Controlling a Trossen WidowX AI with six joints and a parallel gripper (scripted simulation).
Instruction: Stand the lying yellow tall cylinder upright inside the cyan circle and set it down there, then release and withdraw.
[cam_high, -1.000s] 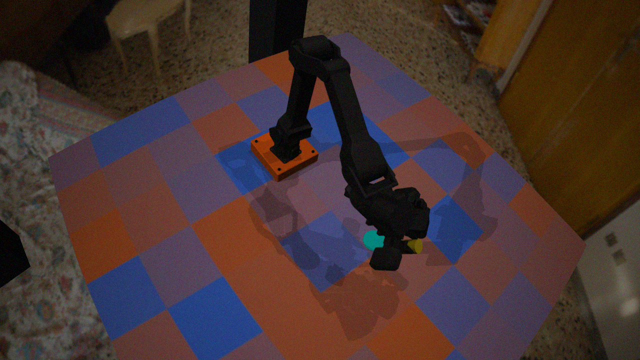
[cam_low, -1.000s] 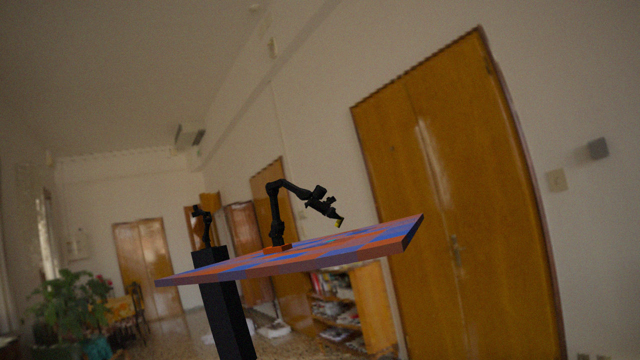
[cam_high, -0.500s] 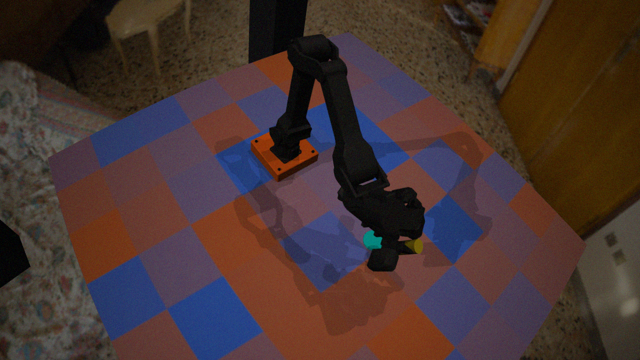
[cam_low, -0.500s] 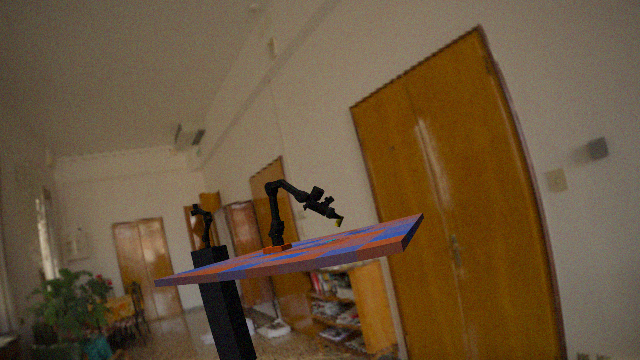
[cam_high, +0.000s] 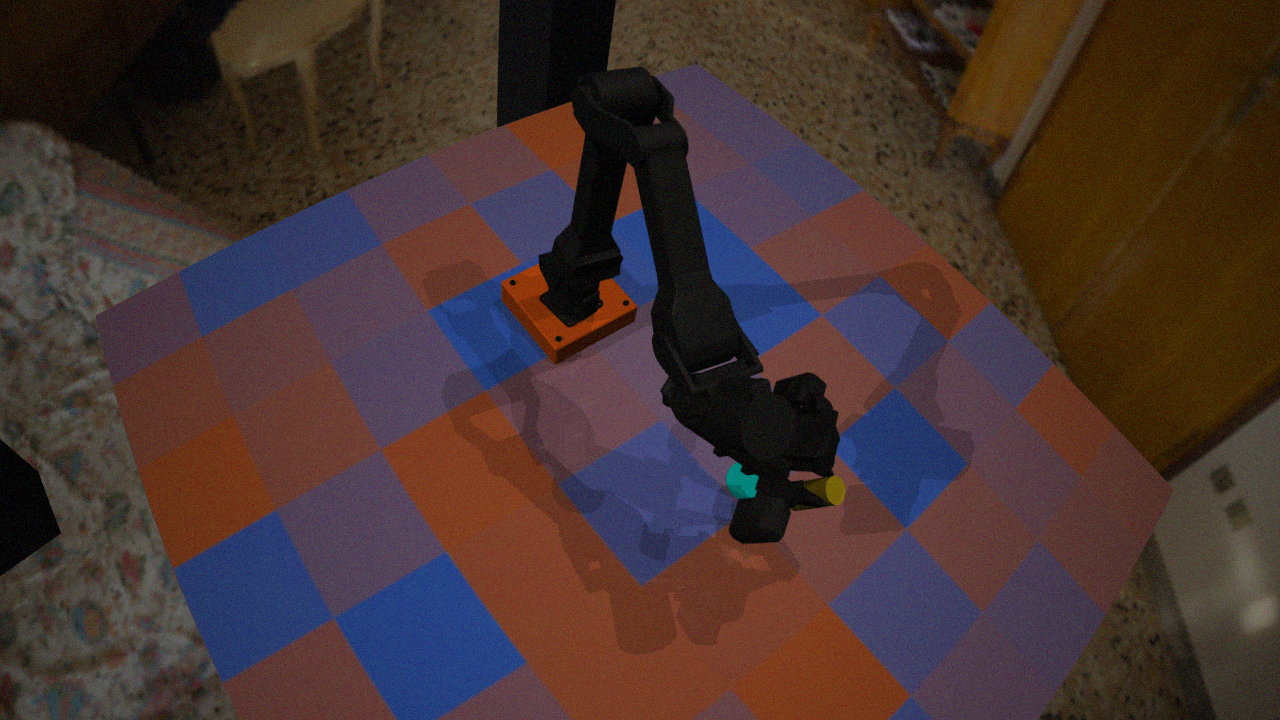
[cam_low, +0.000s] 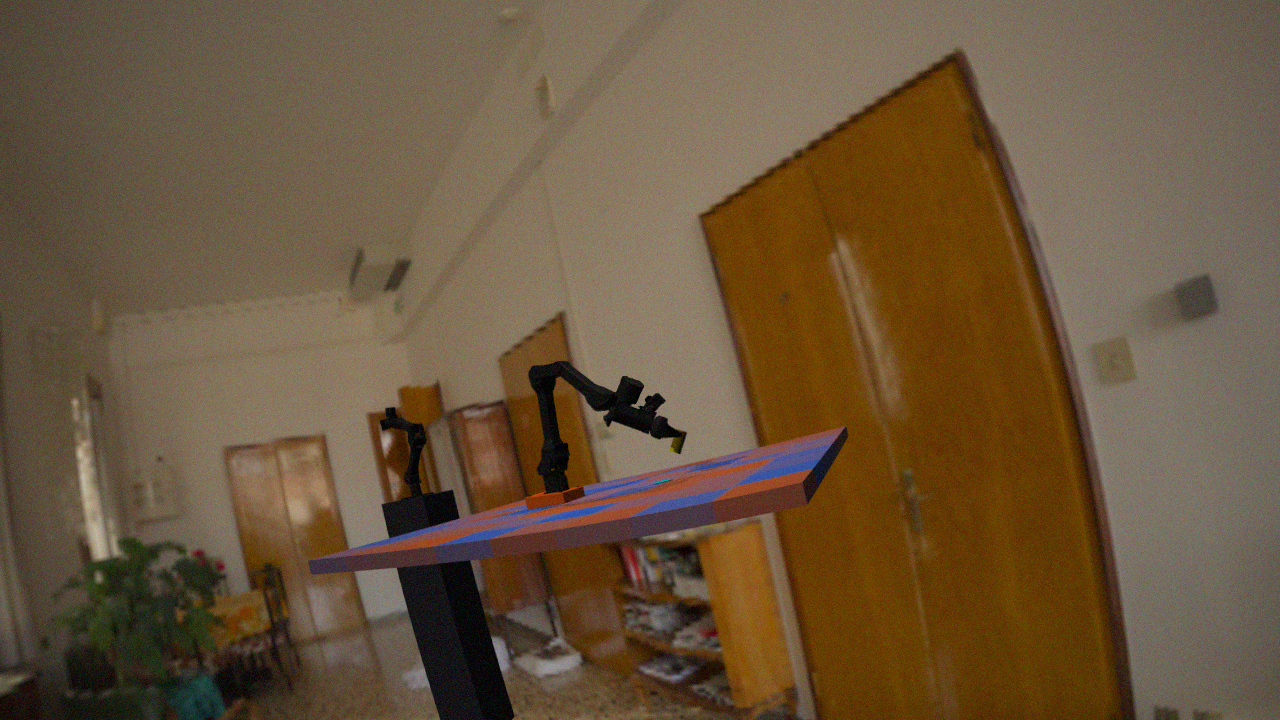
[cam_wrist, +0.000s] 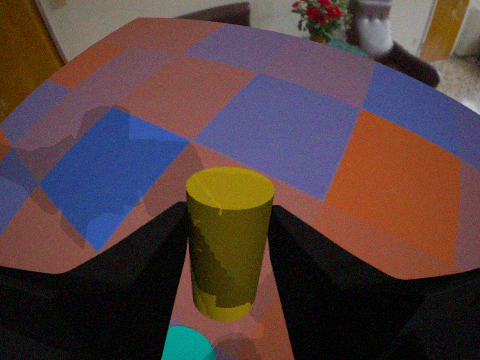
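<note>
My gripper tip is now 90 mm past the cyan circle, 10 mm to the right of it and 120 mm above it. From my gripper tip the other things lie so: yellow cylinder 10 mm behind, 20 mm below.
</note>
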